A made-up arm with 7 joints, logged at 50 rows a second.
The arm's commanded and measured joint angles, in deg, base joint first. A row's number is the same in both.
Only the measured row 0 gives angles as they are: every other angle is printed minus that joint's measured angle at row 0.
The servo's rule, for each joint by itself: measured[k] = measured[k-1] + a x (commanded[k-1-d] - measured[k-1]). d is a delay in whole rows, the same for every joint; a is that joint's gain. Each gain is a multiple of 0.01, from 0.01 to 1. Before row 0 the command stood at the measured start. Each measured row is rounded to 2 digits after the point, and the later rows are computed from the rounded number. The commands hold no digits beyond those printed.
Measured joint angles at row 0:
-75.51 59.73 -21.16 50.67 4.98 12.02 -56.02
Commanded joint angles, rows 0 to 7:
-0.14 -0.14 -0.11 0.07 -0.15 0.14 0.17
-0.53 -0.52 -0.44 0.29 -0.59 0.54 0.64
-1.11 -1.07 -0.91 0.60 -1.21 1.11 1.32
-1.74 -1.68 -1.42 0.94 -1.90 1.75 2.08
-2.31 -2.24 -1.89 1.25 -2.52 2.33 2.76
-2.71 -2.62 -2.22 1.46 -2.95 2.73 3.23
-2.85 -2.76 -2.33 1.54 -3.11 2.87 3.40
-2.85 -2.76 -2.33 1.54 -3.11 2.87 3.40
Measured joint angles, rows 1 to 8:
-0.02 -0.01 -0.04 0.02 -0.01 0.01 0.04
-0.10 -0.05 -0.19 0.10 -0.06 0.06 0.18
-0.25 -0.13 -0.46 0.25 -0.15 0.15 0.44
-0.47 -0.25 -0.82 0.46 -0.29 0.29 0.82
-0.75 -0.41 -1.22 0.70 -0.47 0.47 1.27
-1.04 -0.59 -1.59 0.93 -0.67 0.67 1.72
-1.31 -0.76 -1.86 1.11 -0.87 0.87 2.11
-1.54 -0.92 -2.03 1.24 -1.05 1.05 2.41
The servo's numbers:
d 0
a 0.15 0.08 0.37 0.30 0.08 0.09 0.23

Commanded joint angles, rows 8 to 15:
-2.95 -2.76 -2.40 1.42 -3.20 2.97 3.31
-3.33 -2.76 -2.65 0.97 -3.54 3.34 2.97
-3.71 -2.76 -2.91 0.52 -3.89 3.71 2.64
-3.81 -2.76 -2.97 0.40 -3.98 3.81 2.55
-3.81 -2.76 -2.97 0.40 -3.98 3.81 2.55
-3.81 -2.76 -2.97 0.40 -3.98 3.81 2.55
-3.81 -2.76 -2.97 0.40 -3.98 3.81 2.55
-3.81 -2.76 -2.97 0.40 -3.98 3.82 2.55
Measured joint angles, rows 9 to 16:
-1.75 -1.07 -2.17 1.29 -1.22 1.22 2.62
-1.99 -1.21 -2.35 1.19 -1.41 1.41 2.70
-2.25 -1.33 -2.56 0.99 -1.61 1.62 2.69
-2.48 -1.44 -2.71 0.81 -1.80 1.82 2.66
-2.68 -1.55 -2.81 0.69 -1.97 2.00 2.63
-2.85 -1.65 -2.87 0.60 -2.13 2.16 2.61
-2.99 -1.74 -2.91 0.54 -2.28 2.31 2.60
-3.11 -1.82 -2.93 0.50 -2.42 2.45 2.59

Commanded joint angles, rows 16 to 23:
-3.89 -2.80 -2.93 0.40 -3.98 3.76 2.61
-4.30 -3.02 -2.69 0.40 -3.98 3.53 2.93
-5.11 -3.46 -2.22 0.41 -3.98 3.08 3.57
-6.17 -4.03 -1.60 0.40 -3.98 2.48 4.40
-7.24 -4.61 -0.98 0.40 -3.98 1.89 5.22
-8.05 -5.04 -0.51 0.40 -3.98 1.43 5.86
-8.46 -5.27 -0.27 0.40 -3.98 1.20 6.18
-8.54 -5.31 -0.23 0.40 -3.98 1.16 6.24
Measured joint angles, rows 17 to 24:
-3.23 -1.90 -2.93 0.47 -2.54 2.57 2.59
-3.39 -1.99 -2.84 0.45 -2.66 2.66 2.67
-3.65 -2.11 -2.61 0.44 -2.77 2.70 2.88
-4.03 -2.26 -2.24 0.43 -2.87 2.68 3.23
-4.51 -2.45 -1.77 0.42 -2.96 2.61 3.69
-5.04 -2.66 -1.30 0.41 -3.04 2.50 4.19
-5.55 -2.87 -0.92 0.41 -3.12 2.38 4.65
-6.00 -3.07 -0.66 0.41 -3.19 2.27 5.02

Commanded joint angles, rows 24 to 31:
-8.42 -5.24 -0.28 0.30 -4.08 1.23 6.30
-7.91 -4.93 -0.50 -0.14 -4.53 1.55 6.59
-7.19 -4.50 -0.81 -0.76 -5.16 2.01 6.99
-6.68 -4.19 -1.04 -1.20 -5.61 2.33 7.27
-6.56 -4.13 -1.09 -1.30 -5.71 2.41 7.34
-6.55 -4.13 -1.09 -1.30 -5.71 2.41 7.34
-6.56 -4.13 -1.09 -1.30 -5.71 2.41 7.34
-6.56 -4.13 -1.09 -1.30 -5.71 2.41 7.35
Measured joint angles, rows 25 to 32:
-6.36 -3.24 -0.52 0.38 -3.26 2.18 5.31
-6.59 -3.38 -0.51 0.22 -3.36 2.12 5.60
-6.68 -3.47 -0.62 -0.07 -3.50 2.11 5.92
-6.68 -3.53 -0.78 -0.41 -3.67 2.13 6.23
-6.66 -3.58 -0.89 -0.68 -3.83 2.16 6.49
-6.64 -3.62 -0.96 -0.87 -3.98 2.18 6.69
-6.63 -3.66 -1.01 -1.00 -4.12 2.20 6.84
-6.62 -3.70 -1.04 -1.09 -4.25 2.22 6.96

